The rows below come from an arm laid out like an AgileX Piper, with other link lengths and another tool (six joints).
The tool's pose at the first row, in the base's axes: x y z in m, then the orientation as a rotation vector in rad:
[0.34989 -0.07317 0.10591 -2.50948 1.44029 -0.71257]
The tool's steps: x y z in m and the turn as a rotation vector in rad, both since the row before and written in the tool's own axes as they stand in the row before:
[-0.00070 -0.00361 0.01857 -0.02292 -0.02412 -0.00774]
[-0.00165 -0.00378 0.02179 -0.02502 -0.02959 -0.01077]
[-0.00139 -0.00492 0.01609 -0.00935 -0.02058 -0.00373]
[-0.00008 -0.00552 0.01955 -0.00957 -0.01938 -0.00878]
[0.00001 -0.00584 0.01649 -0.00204 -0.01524 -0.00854]
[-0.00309 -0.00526 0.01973 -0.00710 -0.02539 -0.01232]
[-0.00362 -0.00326 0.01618 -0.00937 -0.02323 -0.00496]
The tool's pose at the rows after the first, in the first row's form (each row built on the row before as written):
[0.36125 -0.07244 0.09079 -2.53317 1.43967 -0.66851]
[0.37327 -0.07092 0.07221 -2.56028 1.43472 -0.61583]
[0.38319 -0.06831 0.05880 -2.56930 1.43006 -0.58295]
[0.39531 -0.06649 0.04260 -2.58260 1.41966 -0.55223]
[0.40622 -0.06416 0.02913 -2.59000 1.40588 -0.53139]
[0.41617 -0.05946 0.01166 -2.60315 1.38739 -0.49430]
[0.42259 -0.05499 -0.00332 -2.61179 1.37978 -0.45784]

